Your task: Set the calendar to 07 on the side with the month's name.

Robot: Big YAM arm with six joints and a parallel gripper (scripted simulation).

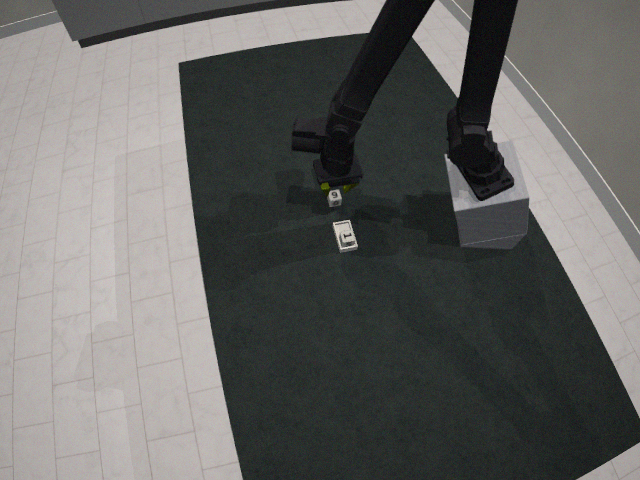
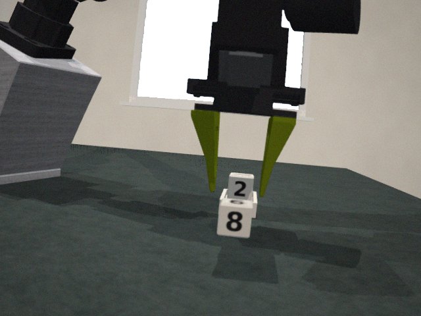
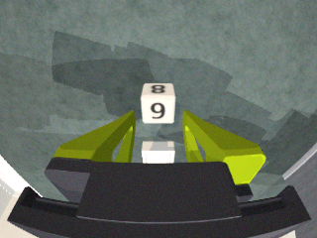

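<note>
Now: hand 11 cm to the right of the small white tray, 4 cm above it and 1 cm short of it.
</note>
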